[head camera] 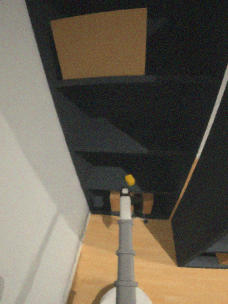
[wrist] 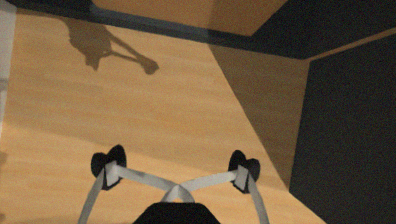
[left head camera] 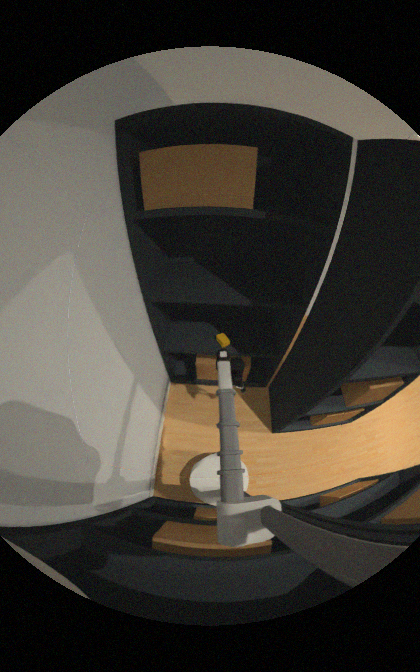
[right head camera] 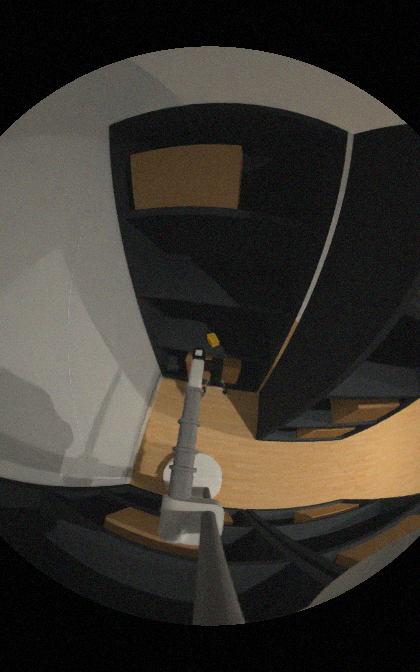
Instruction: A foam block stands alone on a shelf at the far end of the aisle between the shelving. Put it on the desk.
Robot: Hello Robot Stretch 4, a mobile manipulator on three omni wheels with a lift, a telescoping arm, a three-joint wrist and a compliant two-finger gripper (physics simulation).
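Frame: origin at the robot's base, x down, y right, z back, level; metres.
Seen in the pictures: gripper, between the fingertips: point(head camera: 136, 222) point(wrist: 178, 160).
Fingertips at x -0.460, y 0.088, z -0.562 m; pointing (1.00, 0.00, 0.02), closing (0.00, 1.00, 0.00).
Observation:
Offsets run from my fingertips to a thing's top centre. "pt": to the spot under its first point.
The foam block @[dx -0.091, dy -0.041, dz -0.376 m] point(head camera: 130, 180) point(left head camera: 223, 340) point(right head camera: 213, 340) is small and yellow. It sits on a lower shelf of the dark shelving at the aisle's end, just beyond the arm's end in the head views. It does not show in the wrist view. My gripper point(wrist: 178, 160) point(right head camera: 215, 389) is open, with its fingertips wide apart and nothing between them. It points down over the wooden floor, below and in front of the block's shelf, apart from the block. The arm partly hides it in the head view and left head view. The desk cannot be made out in these views.
A large brown box @[dx -1.230, dy -0.181, dz -0.456 m] point(head camera: 102, 45) point(left head camera: 200, 177) point(right head camera: 187, 177) stands on an upper shelf. Brown boxes are on the bottom level behind the arm. A pale wall point(head camera: 30, 150) runs along the left. A dark shelf unit's side panel @[pt dx +0.264, dy +0.412, dz -0.025 m] point(wrist: 350, 130) stands close on the right.

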